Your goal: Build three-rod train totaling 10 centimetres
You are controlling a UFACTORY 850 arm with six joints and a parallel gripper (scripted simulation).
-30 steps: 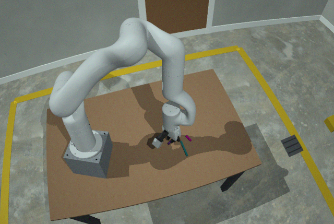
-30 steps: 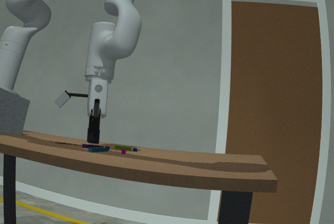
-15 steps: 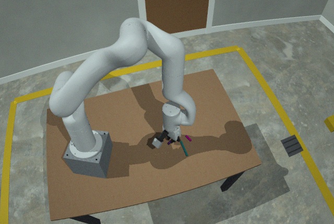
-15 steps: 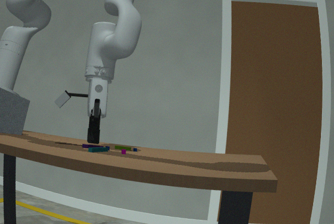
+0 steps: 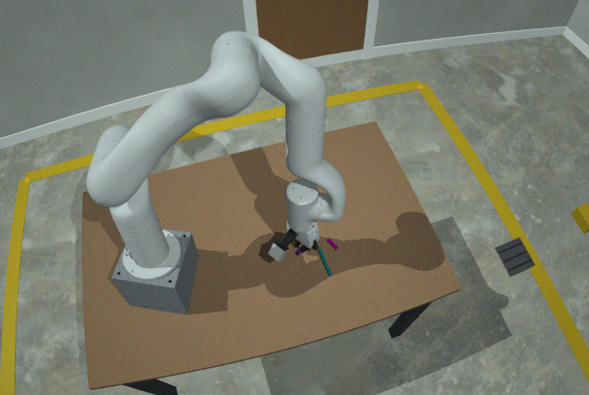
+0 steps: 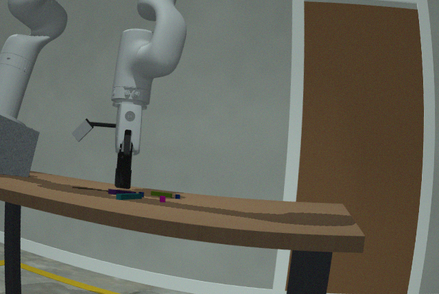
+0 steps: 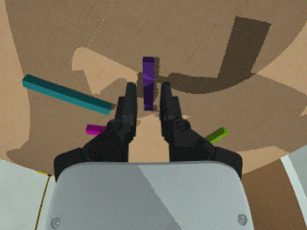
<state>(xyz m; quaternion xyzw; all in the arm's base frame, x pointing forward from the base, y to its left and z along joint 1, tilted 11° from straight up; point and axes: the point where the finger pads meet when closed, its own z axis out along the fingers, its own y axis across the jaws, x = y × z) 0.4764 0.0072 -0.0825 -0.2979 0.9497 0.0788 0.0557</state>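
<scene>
Right now my hand is 3 cm above the purple rod. From my hand the other things lie so: lime rod 2 cm ahead, 14 cm to the left, 3 cm below; then turquoise rod 6 cm ahead, 7 cm to the right, 3 cm below.
</scene>
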